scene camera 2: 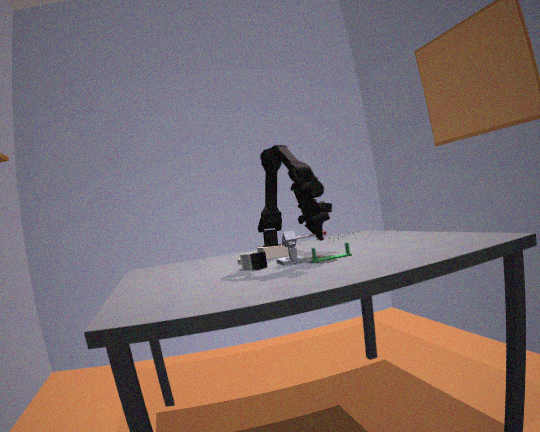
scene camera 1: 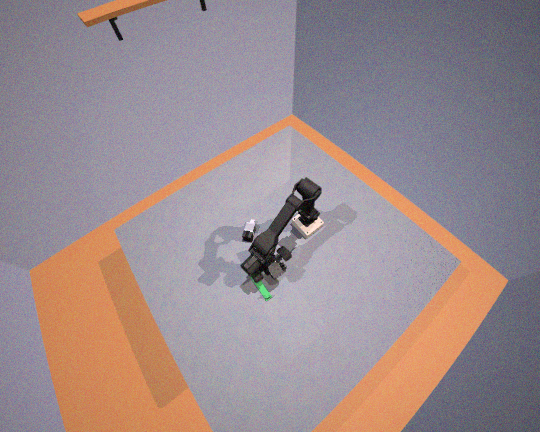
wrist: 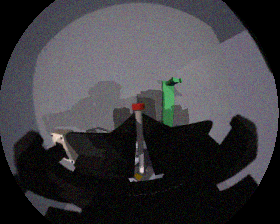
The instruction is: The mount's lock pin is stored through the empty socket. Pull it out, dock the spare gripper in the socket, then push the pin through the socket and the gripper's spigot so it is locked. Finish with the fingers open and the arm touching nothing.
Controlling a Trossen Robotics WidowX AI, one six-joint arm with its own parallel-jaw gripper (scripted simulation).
Labels:
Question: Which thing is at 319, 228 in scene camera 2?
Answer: My gripper.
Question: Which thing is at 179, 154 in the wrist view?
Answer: My gripper.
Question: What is my gripper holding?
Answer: A lock pin.

